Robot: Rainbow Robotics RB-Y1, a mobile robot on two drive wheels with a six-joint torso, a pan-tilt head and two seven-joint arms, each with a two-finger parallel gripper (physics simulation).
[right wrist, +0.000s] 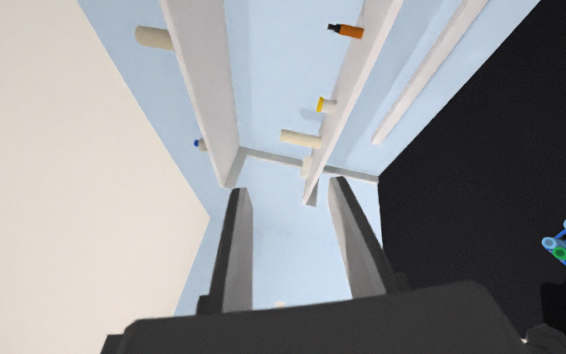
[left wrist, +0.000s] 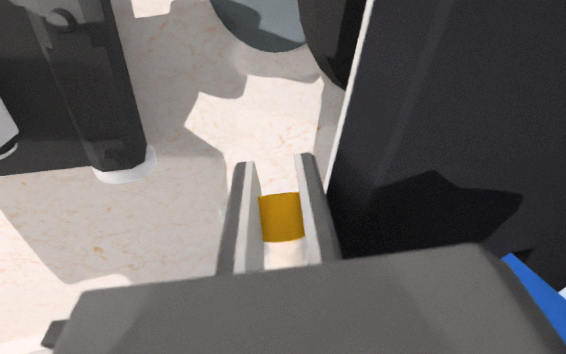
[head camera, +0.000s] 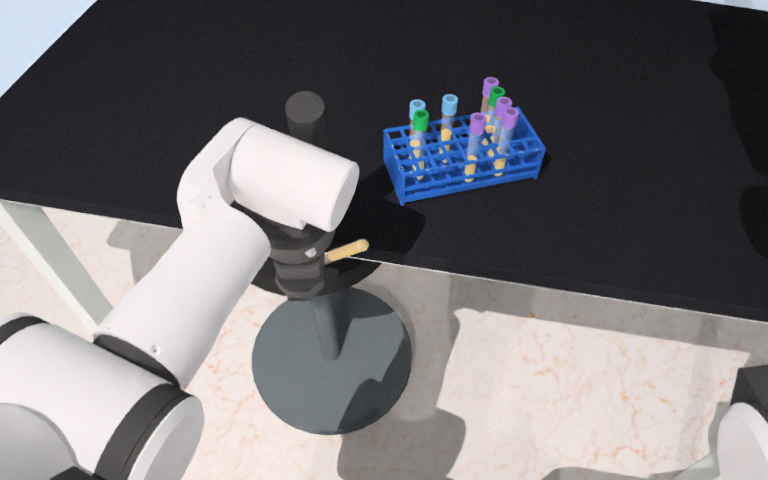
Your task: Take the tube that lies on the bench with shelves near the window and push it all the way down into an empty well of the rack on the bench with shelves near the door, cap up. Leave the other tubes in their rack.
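Frame: origin at the robot's base, x ahead, y left, z up, level; centimetres.
Seen in the pictures: left gripper, fingertip midpoint: [left wrist: 276, 172]; right gripper, fingertip midpoint: [right wrist: 288, 193].
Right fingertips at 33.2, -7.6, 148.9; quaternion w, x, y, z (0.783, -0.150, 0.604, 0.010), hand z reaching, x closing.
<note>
Offsets run from my right fingertips to a thing's top centre, as dx, dy, dz. "pt": to the spot under its first point. Level surfaces: height alone.
My left gripper [left wrist: 276, 172] is shut on the orange-capped tube. The tube [head camera: 348, 250] [left wrist: 281, 217] lies nearly level in the head view, its yellow lower end pointing right over the bench's front edge; its orange cap shows between the fingers in the left wrist view. The blue rack {+11.2, +9.7, -51.7} [head camera: 392, 164] [left wrist: 532, 280] stands on the black bench {dz -57.4} [head camera: 623, 186], behind and right of the held tube. It holds tubes with light-blue, green and purple caps, upright, with several open wells between them. My right gripper [right wrist: 288, 193] is partly open and empty, away from the rack; its fingers do not show in the head view.
A stool with a round grey base [head camera: 331, 367] [left wrist: 275, 25] stands at the bench's front edge, below the left gripper. White wall shelves [right wrist: 210, 90] with bottles and containers show in the right wrist view. A bench leg {pt +1.0, +81.1, -84.9} [head camera: 62, 260] stands at the left.
</note>
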